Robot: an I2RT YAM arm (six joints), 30 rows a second.
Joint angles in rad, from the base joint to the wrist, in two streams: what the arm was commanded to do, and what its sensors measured. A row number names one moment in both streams.
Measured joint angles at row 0: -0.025, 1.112, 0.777, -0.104, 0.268, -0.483
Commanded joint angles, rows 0 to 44: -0.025, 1.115, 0.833, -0.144, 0.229, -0.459; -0.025, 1.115, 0.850, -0.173, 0.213, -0.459; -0.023, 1.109, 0.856, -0.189, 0.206, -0.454; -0.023, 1.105, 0.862, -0.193, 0.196, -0.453; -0.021, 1.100, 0.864, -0.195, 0.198, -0.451; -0.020, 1.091, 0.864, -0.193, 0.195, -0.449; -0.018, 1.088, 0.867, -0.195, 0.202, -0.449; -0.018, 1.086, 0.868, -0.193, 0.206, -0.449; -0.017, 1.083, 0.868, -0.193, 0.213, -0.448; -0.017, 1.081, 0.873, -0.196, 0.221, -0.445; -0.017, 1.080, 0.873, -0.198, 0.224, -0.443; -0.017, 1.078, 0.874, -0.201, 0.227, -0.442; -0.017, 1.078, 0.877, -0.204, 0.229, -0.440; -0.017, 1.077, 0.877, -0.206, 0.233, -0.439; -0.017, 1.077, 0.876, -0.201, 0.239, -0.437; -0.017, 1.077, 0.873, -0.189, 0.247, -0.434; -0.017, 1.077, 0.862, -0.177, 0.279, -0.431; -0.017, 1.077, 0.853, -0.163, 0.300, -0.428; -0.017, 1.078, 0.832, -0.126, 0.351, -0.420; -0.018, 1.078, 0.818, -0.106, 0.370, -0.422; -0.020, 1.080, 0.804, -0.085, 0.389, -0.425; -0.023, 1.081, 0.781, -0.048, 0.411, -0.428; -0.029, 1.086, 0.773, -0.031, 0.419, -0.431; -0.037, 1.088, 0.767, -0.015, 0.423, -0.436; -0.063, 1.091, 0.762, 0.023, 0.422, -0.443; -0.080, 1.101, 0.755, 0.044, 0.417, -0.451; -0.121, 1.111, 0.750, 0.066, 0.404, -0.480; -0.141, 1.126, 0.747, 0.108, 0.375, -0.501; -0.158, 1.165, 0.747, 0.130, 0.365, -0.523; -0.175, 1.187, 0.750, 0.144, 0.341, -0.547; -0.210, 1.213, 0.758, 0.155, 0.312, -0.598; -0.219, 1.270, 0.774, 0.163, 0.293, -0.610; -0.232, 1.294, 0.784, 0.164, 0.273, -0.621; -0.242, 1.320, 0.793, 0.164, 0.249, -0.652; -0.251, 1.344, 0.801, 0.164, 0.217, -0.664; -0.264, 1.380, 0.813, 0.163, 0.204, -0.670; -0.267, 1.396, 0.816, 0.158, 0.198, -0.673; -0.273, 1.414, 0.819, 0.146, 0.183, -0.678; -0.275, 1.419, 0.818, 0.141, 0.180, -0.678; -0.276, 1.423, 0.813, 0.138, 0.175, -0.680; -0.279, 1.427, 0.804, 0.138, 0.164, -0.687; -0.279, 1.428, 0.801, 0.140, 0.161, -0.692; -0.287, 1.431, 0.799, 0.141, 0.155, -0.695; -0.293, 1.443, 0.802, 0.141, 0.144, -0.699; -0.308, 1.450, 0.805, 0.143, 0.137, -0.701
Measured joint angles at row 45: -0.281, 1.450, 0.770, 0.112, 0.184, -0.672
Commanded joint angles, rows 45 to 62: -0.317, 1.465, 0.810, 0.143, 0.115, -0.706; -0.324, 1.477, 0.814, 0.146, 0.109, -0.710; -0.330, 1.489, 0.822, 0.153, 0.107, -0.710; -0.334, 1.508, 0.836, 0.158, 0.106, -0.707; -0.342, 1.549, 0.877, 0.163, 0.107, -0.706; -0.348, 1.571, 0.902, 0.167, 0.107, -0.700; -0.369, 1.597, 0.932, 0.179, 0.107, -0.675; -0.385, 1.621, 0.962, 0.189, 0.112, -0.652; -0.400, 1.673, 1.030, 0.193, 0.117, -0.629; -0.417, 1.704, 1.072, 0.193, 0.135, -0.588; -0.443, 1.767, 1.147, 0.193, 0.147, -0.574; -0.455, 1.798, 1.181, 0.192, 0.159, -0.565; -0.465, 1.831, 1.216, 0.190, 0.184, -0.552; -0.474, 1.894, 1.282, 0.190, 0.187, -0.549; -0.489, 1.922, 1.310, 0.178, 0.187, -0.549; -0.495, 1.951, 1.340, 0.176, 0.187, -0.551; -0.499, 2.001, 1.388, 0.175, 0.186, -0.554; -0.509, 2.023, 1.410, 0.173, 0.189, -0.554
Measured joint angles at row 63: -0.486, 1.964, 1.318, 0.170, 0.162, -0.586
